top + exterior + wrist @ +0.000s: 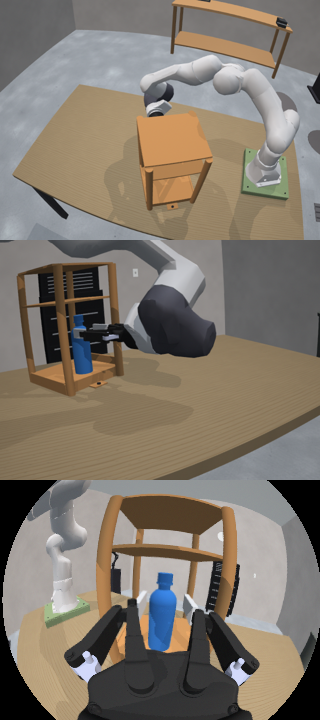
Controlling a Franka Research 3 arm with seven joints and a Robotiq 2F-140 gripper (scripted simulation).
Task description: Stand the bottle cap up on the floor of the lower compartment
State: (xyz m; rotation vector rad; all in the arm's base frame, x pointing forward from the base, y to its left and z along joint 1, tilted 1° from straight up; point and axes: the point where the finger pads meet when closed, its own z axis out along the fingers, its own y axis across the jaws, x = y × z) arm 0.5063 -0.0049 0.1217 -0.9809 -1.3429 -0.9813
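Right now my hand is 2 cm past the blue bottle, 5 cm to the right of it and 2 cm above it. Also, from my hand: shelving unit: 3 cm behind, 10 cm to the left, 2 cm above.
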